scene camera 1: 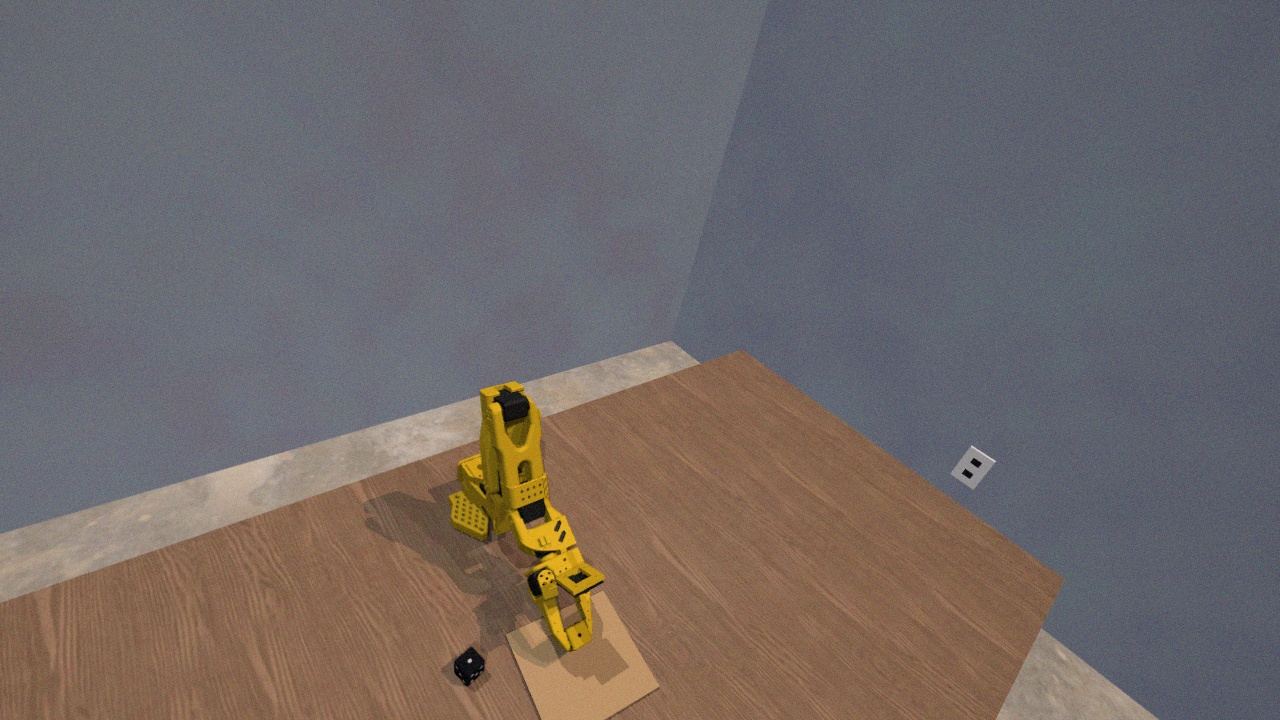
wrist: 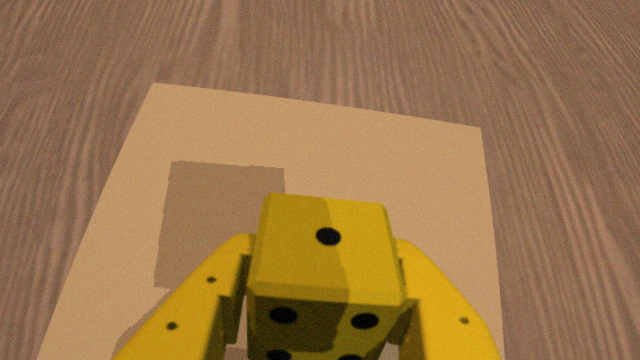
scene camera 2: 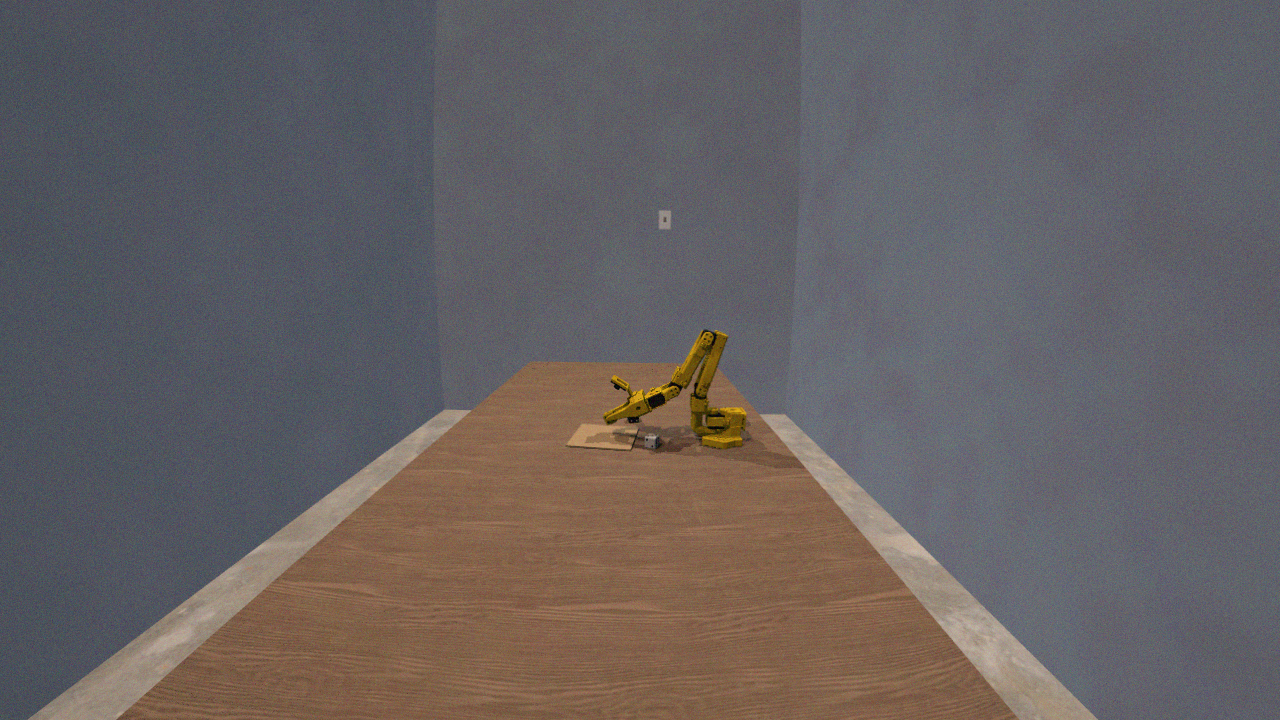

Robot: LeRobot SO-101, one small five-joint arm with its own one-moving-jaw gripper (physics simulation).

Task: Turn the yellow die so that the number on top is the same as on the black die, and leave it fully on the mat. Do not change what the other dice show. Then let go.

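Places are measured from the arm's base along level axes (x back, y left, z down), in metres.
Where they show: hand, tool point: point(scene camera 1: 586, 633) point(wrist: 258, 257) point(scene camera 2: 608, 418); arm's base, link origin: point(scene camera 1: 493, 519) point(scene camera 2: 711, 439).
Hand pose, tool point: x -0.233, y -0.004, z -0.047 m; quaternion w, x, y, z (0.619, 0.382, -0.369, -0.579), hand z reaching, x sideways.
Things, the pixels of their centre, and the offset from my tool point. Level surfaces: height alone.
- yellow die, body centre: point(wrist: 319, 282) point(scene camera 1: 576, 635) point(scene camera 2: 610, 417) dx +0.005, dy -0.012, dz +0.001 m
- mat, body centre: point(wrist: 289, 272) point(scene camera 1: 581, 661) point(scene camera 2: 604, 436) dx -0.009, dy -0.006, dz +0.045 m
- black die, body centre: point(scene camera 1: 469, 666) point(scene camera 2: 633, 416) dx +0.055, dy -0.121, dz +0.035 m
- whitish die, body centre: point(scene camera 2: 651, 441) dx +0.097, dy +0.045, dz +0.035 m
- wooden table, surface height: dz +0.047 m
My gripper point(scene camera 1: 576, 632) point(scene camera 2: 609, 418) point(wrist: 325, 270) is shut on the yellow die point(scene camera 1: 581, 636) point(wrist: 300, 225), tilted downward above the mat point(scene camera 1: 581, 696) point(scene camera 2: 590, 443) point(wrist: 400, 145). In the wrist view the jaws press on the die's two sides. Its upper face shows one pip and is tilted; the face toward the palm shows several pips, partly cut off. The die's shadow side and underside are hidden. The black die point(scene camera 1: 469, 666) point(scene camera 2: 633, 419) stands on the table left of the mat in scene camera 1, with one pip on top.
A whitish die point(scene camera 2: 652, 441) stands beside the mat on the arm's base side in scene camera 2; it does not show in scene camera 1. The wooden table point(scene camera 1: 733, 501) point(scene camera 2: 554, 573) point(wrist: 320, 45) bears the arm's base. Walls stand behind.
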